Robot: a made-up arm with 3 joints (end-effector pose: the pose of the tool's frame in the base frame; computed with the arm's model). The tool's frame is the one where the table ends.
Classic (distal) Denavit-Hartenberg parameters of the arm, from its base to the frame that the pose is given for. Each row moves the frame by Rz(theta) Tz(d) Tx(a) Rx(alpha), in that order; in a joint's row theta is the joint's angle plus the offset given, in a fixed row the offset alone. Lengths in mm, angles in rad.
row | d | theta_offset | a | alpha
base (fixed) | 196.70 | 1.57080 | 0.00 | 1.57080
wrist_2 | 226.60 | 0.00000 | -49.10 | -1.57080
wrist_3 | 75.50 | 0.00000 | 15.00 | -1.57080
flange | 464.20 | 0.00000 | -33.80 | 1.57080
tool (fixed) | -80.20 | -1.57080 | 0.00 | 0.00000
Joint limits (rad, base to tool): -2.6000..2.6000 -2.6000..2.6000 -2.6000..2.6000
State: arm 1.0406 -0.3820 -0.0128
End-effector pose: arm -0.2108 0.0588 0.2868 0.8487 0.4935 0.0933 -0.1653
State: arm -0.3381 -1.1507 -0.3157
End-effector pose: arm 0.0444 0.3528 0.0608 0.8389 -0.0094 -0.1747 -0.5153
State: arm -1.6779 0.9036 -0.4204
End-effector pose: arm -0.0739 0.0317 0.5989 0.7276 -0.5291 0.3785 0.2176
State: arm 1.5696 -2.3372 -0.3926
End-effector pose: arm 0.5590 0.0119 0.4720 0.2177 0.3253 0.5108 -0.7654
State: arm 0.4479 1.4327 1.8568
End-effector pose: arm 0.2146 -0.5217 0.0909 0.5747 -0.4884 -0.6000 0.2668
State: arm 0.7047 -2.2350 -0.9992
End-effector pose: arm 0.5633 0.2085 0.3789 0.2884 0.3296 -0.1319 -0.8893
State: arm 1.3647 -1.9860 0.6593
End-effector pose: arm 0.3582 0.0498 0.5951 0.5126 0.1887 0.7103 -0.4441
